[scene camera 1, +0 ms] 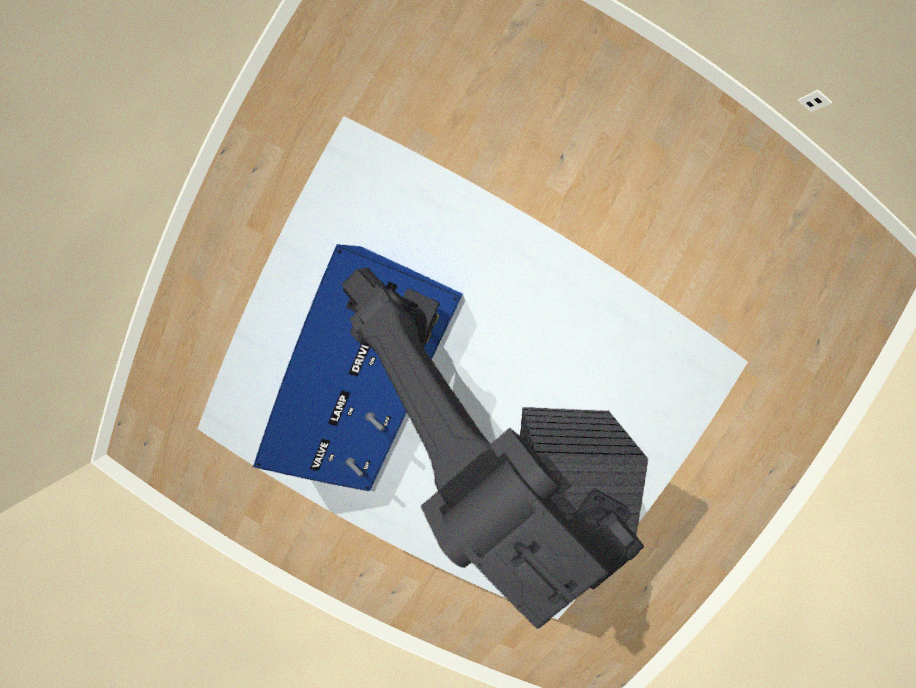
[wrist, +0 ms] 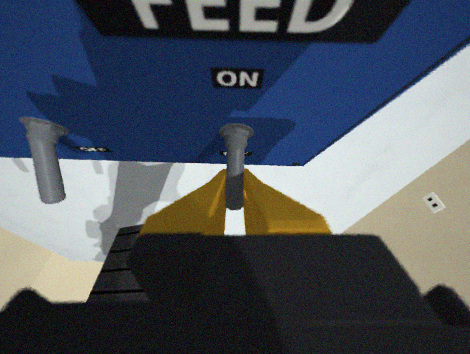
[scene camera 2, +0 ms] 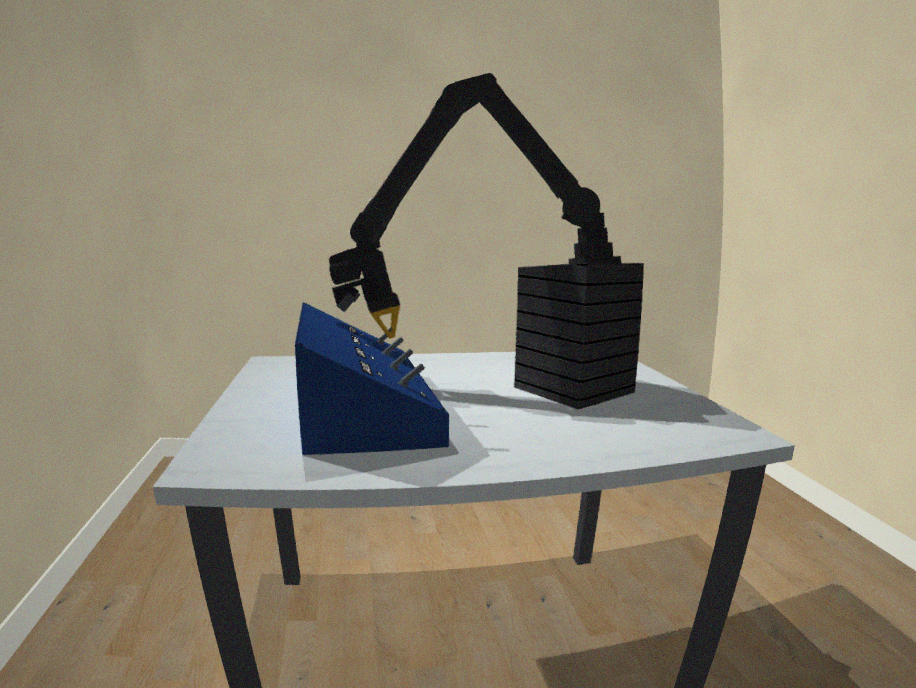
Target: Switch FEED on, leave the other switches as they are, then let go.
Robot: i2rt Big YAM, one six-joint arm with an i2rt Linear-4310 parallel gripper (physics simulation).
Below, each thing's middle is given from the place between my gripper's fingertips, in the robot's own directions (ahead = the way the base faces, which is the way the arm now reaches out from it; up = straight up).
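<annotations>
The lever (wrist: pixel 50 184) is 120 mm to the left of my hand and sits 10 mm above it. And there's a blue switch panel (scene camera 1: pixel 319 423), which from my hand is 80 mm ahead, 190 mm to the left and 20 mm below.
</annotations>
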